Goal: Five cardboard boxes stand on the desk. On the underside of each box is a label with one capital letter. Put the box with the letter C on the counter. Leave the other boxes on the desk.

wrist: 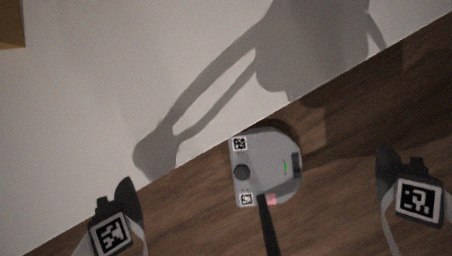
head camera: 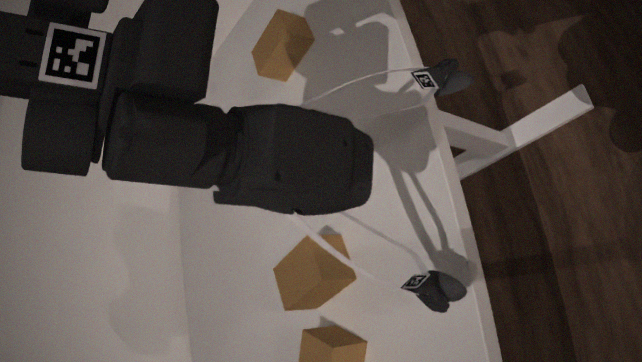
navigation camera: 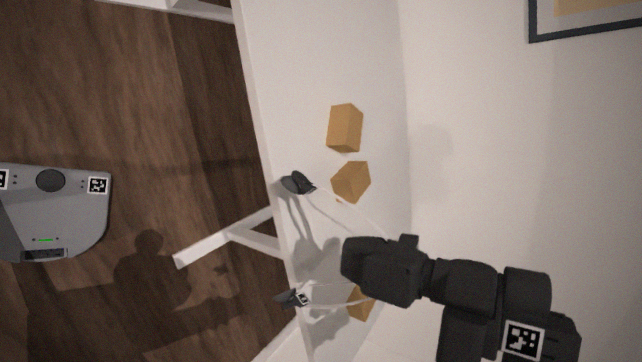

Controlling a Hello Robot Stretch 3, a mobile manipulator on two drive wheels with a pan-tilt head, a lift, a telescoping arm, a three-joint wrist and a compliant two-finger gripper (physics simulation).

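Places are measured from the robot's base along level axes (x ahead, y left, z up), in metres.
Pixels of known places: gripper, fingertip midpoint: [head camera: 463,185] [navigation camera: 280,238]; robot's base, origin of the base link: [navigation camera: 51,179].
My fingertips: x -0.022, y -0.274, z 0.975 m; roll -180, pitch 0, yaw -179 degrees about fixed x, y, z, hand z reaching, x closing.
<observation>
Ahead of a thing's pixels: the offset from my fingertips to its top centre. Level surfaces: height alone.
Three plain brown cardboard boxes show on the white desk {dz -0.025 m} [head camera: 240,310] [navigation camera: 320,60] [wrist: 75,100]. One box {dy -0.341, dx -0.215, dz +0.025 m} [head camera: 282,45] [navigation camera: 361,304] stands apart, partly behind the fingers in the navigation view. A middle box {dy -0.213, dx +0.110, dz +0.025 m} [head camera: 305,280] [navigation camera: 351,181] sits turned at an angle, crossed by a finger strip in the head view. Another box {dy -0.163, dx +0.221, dz +0.025 m} [head camera: 332,347] [navigation camera: 345,127] is beside it. A corner of a box [wrist: 9,25] shows top left in the wrist view. No letter labels show. My gripper [head camera: 448,183] [navigation camera: 292,241] [wrist: 251,180] is open and empty, above the desk's front edge, away from the boxes.
A white desk leg [head camera: 550,117] [navigation camera: 200,246] reaches out over the wooden floor {dz -0.975 m} [head camera: 525,220] [navigation camera: 125,100] [wrist: 340,210]. My grey base [navigation camera: 65,210] [wrist: 270,165] stands on the floor. A framed picture [navigation camera: 533,20] hangs on the wall [navigation camera: 475,100] behind the desk.
</observation>
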